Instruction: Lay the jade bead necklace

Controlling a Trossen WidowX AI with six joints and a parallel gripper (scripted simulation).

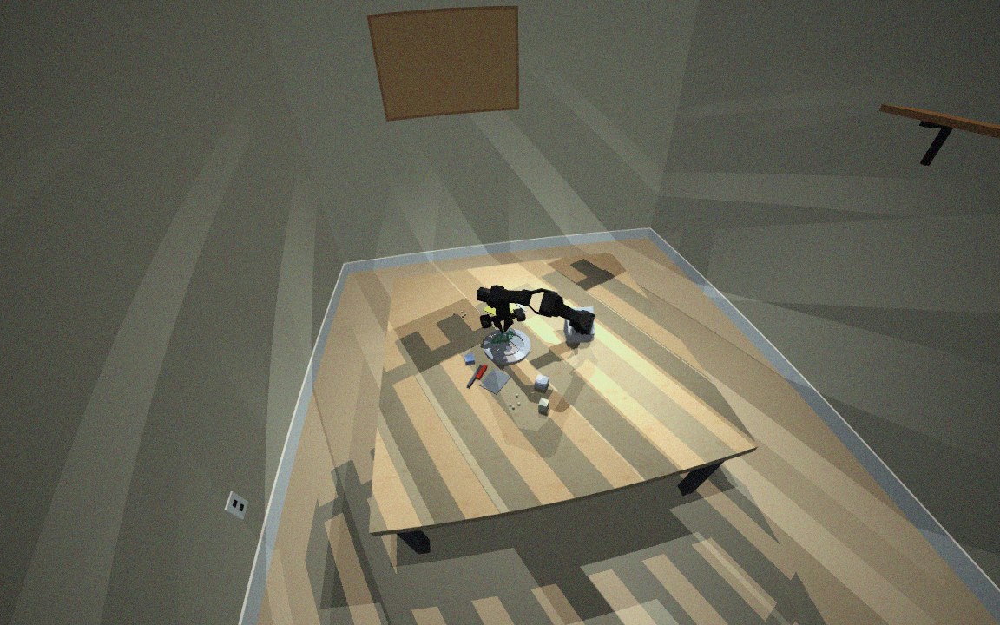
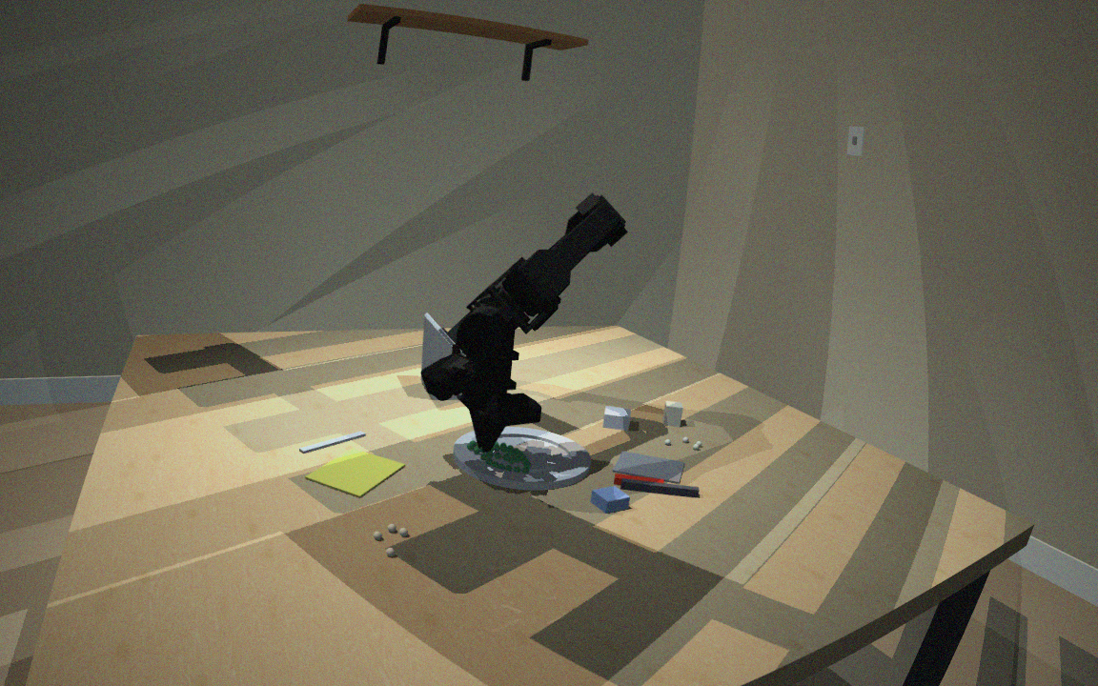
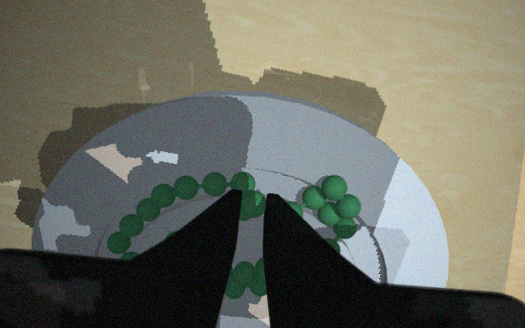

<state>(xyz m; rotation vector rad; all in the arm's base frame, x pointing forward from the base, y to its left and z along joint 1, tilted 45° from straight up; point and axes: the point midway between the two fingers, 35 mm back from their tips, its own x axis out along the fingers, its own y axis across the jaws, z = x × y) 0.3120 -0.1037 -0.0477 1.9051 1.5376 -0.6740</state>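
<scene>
Now: the round grey bead board 6 cm to the left of my gripper tip and 1 cm below it. Round my gripper tip: grey rod 13 cm behind, 19 cm to the right, 2 cm below; yellow sheet 3 cm behind, 18 cm to the right, 2 cm below; blue block 17 cm ahead, 10 cm to the left, 2 cm below.
</scene>
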